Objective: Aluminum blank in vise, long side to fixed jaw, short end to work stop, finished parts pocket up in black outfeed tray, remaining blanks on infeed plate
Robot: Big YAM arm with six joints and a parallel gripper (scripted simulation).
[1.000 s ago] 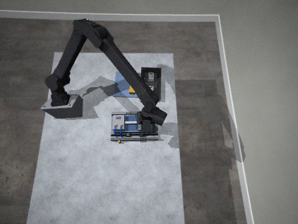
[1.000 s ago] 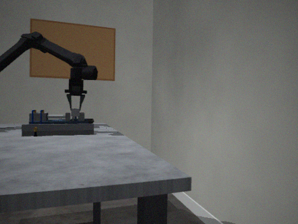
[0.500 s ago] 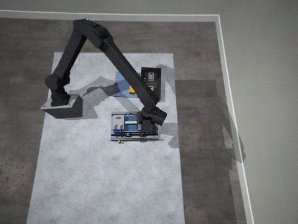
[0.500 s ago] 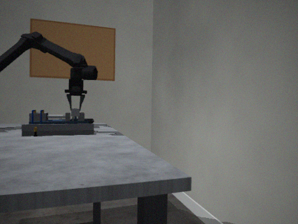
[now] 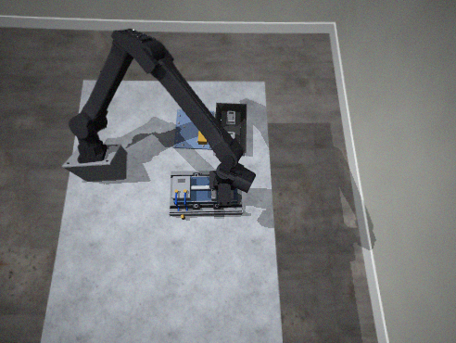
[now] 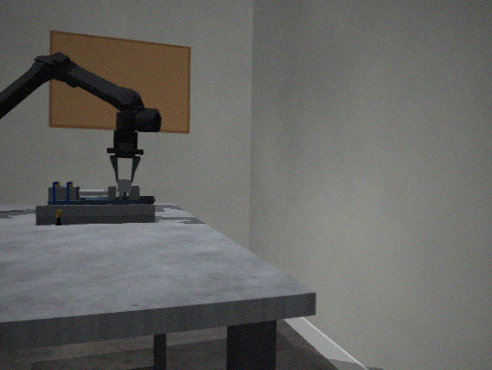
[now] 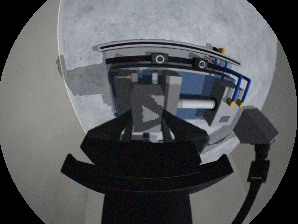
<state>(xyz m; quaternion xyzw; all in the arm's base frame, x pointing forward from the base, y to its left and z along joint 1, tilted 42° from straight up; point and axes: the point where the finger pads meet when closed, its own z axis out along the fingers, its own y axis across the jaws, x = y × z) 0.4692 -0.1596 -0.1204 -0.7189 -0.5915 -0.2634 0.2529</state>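
Now: the gray block 2 cm below my hand. Round my hand: yellow brass blank (4 cm behind, 26 cm to the left, 9 cm below); vise (7 cm behind, 1 cm to the left, 8 cm below); blue infeed plate (7 cm behind, 31 cm to the left, 11 cm below).
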